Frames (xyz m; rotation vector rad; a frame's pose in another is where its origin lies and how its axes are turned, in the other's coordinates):
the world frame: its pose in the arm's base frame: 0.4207 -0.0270 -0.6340 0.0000 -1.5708 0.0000
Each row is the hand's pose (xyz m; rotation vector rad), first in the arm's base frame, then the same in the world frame.
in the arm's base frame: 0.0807 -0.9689 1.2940 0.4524 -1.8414 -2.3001
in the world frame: 1.9280 -0.9419 0.3400 -1.0602 -0.9189 -1.5794
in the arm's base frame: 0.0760 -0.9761 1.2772 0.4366 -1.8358 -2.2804
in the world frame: 1.9112 -0.9491 0.3447 -1.0604 -0.9008 -1.5626
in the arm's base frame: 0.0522 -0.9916 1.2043 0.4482 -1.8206 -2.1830
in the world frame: 1.8383 -0.9646 0.3685 -1.0060 -0.8342 -1.5258
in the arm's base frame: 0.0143 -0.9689 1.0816 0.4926 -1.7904 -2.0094
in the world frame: 1.7156 -0.9419 0.4064 -0.8917 -0.7219 -1.4709
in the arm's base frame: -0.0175 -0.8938 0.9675 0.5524 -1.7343 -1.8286
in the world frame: 1.6015 -0.8668 0.4382 -0.7627 -0.5918 -1.4229
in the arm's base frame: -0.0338 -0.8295 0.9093 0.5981 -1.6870 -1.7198
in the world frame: 1.5433 -0.8025 0.4545 -0.6778 -0.5061 -1.4006
